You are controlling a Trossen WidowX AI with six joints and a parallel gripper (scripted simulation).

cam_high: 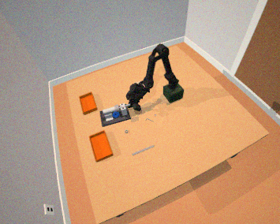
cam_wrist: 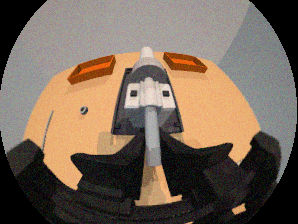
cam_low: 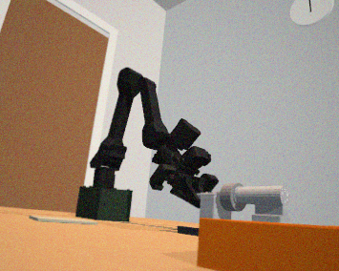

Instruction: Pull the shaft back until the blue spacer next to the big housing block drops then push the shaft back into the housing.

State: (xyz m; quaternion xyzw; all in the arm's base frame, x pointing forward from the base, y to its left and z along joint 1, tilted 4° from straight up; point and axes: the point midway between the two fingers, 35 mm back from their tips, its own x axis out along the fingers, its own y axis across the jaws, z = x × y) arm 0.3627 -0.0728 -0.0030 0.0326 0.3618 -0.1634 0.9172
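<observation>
The grey shaft is 50 mm ahead of my gripper tip, 20 mm to the right of it and 20 mm above it. The rest, counted from my gripper tip: blue spacer (100 mm ahead, 30 mm to the right, 40 mm below); grey spacer (90 mm ahead, 30 mm to the right, 20 mm above); fixture (120 mm ahead, 40 mm to the right, 10 mm below).
</observation>
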